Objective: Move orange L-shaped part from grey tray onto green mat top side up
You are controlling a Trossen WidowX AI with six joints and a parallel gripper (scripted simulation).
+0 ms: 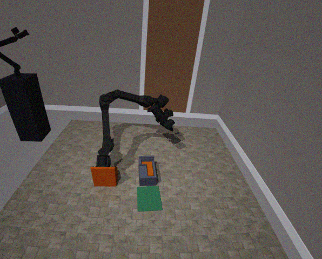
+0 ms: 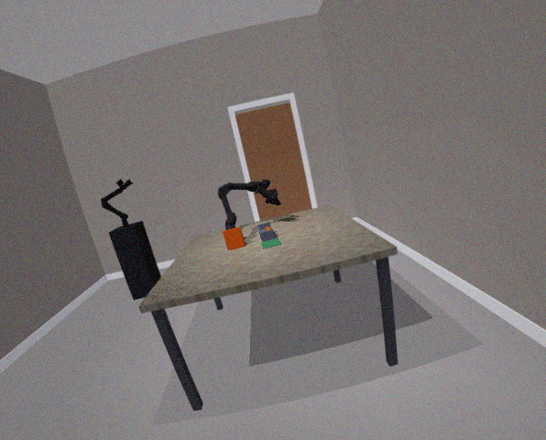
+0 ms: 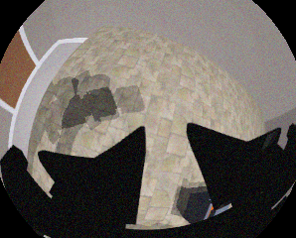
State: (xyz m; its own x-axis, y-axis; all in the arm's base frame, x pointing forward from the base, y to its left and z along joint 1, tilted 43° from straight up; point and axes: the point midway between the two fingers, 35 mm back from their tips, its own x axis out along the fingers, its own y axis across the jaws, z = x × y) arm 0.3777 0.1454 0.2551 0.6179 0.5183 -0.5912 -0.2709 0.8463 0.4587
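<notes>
The orange L-shaped part is 16 cm behind my gripper tip, 23 cm to the right of it and 12 cm below it. Also, from my gripper tip: green mat (15 cm behind, 40 cm to the right, 18 cm below).
</notes>
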